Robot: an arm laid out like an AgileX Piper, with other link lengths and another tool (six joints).
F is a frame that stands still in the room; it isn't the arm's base.
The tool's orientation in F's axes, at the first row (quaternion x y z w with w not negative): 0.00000, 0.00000, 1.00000, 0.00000
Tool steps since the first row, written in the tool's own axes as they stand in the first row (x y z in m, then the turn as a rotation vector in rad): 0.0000, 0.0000, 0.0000, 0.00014, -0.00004, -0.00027; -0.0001, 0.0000, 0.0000, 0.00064, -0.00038, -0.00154; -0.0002, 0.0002, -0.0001, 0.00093, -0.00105, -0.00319; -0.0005, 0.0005, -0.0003, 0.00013, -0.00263, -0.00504; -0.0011, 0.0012, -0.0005, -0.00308, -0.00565, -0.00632; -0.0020, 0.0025, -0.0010, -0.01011, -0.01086, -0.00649; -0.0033, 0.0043, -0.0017, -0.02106, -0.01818, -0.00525; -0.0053, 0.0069, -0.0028, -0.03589, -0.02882, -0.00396; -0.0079, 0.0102, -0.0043, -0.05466, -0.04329, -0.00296; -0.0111, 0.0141, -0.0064, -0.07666, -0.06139, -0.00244
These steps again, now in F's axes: 0.0000, 0.0000, 0.0000, -0.00014, 0.00004, -0.00027; 0.0001, 0.0000, 0.0000, -0.00064, 0.00038, -0.00154; 0.0002, -0.0002, -0.0001, -0.00093, 0.00105, -0.00319; 0.0005, -0.0005, -0.0003, -0.00013, 0.00263, -0.00504; 0.0011, -0.0012, -0.0005, 0.00308, 0.00565, -0.00632; 0.0020, -0.0025, -0.0010, 0.01011, 0.01086, -0.00649; 0.0033, -0.0043, -0.0017, 0.02106, 0.01818, -0.00525; 0.0053, -0.0069, -0.0028, 0.03589, 0.02882, -0.00396; 0.0079, -0.0102, -0.0043, 0.05466, 0.04329, -0.00296; 0.0111, -0.0141, -0.0064, 0.07666, 0.06139, -0.00244
